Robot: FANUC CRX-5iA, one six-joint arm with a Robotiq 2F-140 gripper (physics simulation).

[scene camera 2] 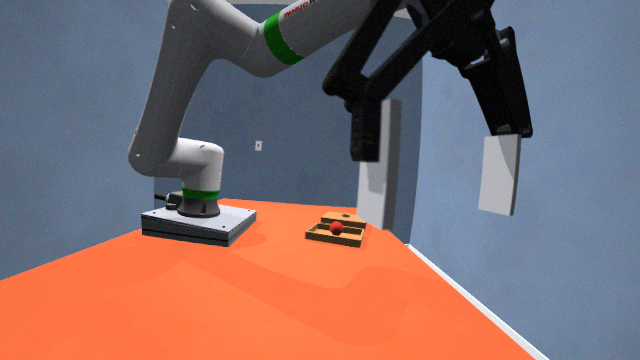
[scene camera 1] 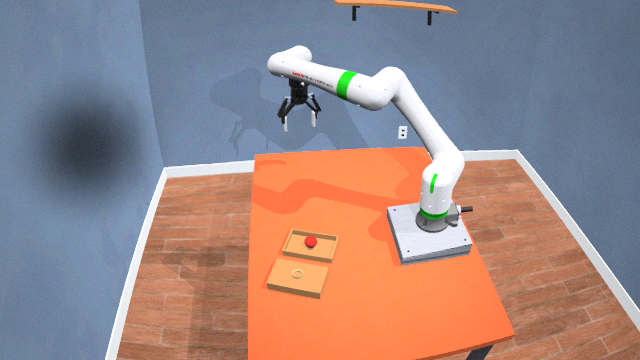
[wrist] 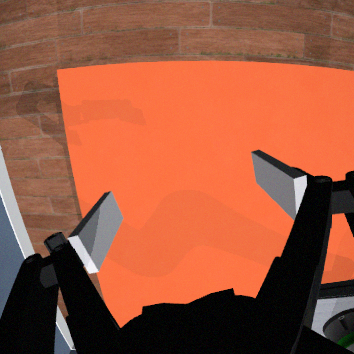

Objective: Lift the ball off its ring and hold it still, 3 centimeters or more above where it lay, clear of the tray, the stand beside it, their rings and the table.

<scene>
same spot on tan tray: [scene camera 2: 352, 237] = [scene camera 1: 294, 248]
</scene>
